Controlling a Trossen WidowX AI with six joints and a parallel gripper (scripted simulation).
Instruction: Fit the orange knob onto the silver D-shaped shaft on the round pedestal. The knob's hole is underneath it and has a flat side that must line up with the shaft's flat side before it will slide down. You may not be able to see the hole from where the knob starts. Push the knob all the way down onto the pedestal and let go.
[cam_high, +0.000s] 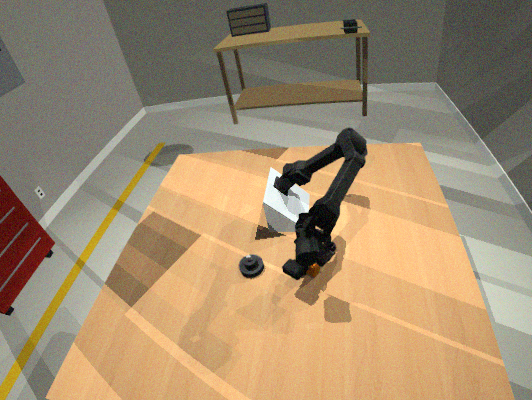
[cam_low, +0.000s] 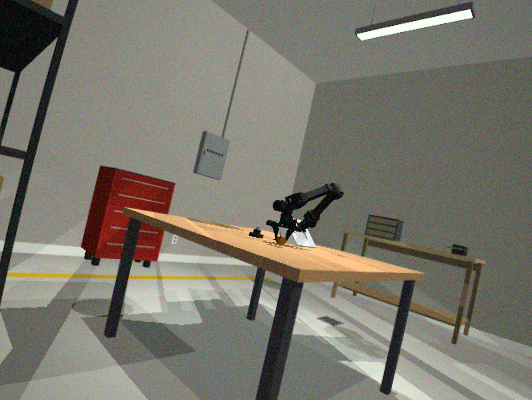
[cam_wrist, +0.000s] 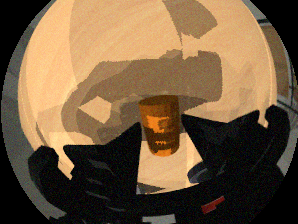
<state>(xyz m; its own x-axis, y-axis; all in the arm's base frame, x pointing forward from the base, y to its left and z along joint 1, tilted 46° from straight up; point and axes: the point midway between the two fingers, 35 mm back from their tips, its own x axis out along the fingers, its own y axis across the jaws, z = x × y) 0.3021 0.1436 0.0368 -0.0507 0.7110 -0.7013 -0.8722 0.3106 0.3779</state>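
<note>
Right now my gripper tip is 10 mm short of the orange knob, 10 mm to the right of it and 10 mm below it. From my gripper tip the other things lie so: dark round pedestal: 200 mm to the right, 20 mm above.
</note>
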